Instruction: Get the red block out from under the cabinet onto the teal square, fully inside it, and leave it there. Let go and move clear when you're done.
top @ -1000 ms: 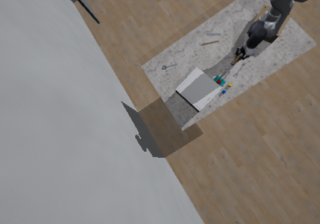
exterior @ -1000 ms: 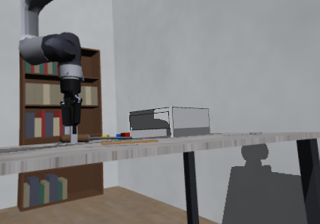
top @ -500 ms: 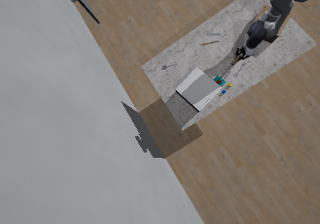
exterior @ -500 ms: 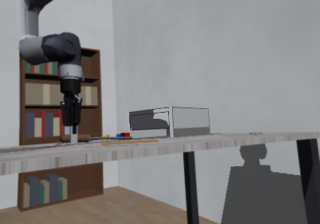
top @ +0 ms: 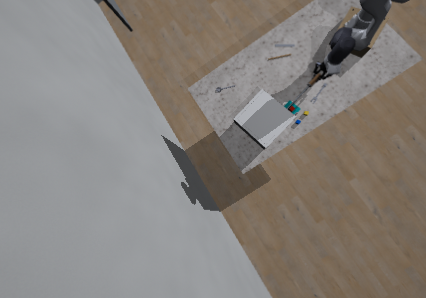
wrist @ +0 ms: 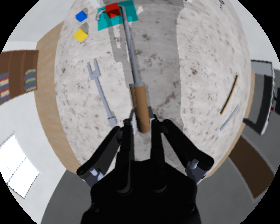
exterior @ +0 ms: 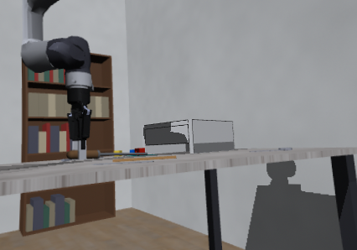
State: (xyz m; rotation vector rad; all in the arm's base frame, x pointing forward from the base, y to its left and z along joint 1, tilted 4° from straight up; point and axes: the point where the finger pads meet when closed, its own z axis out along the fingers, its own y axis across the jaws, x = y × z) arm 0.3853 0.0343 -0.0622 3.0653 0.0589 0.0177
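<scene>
The wrench is 9 cm to the left of my hand, 6 cm ahead of it and 3 cm below it. From my hand the other things lie so: hooked tool 14 cm ahead, 4 cm to the left, 2 cm below; then yellow block 24 cm ahead, 13 cm to the left, 2 cm below; then red block 29 cm ahead, 4 cm to the left, 2 cm below.
</scene>
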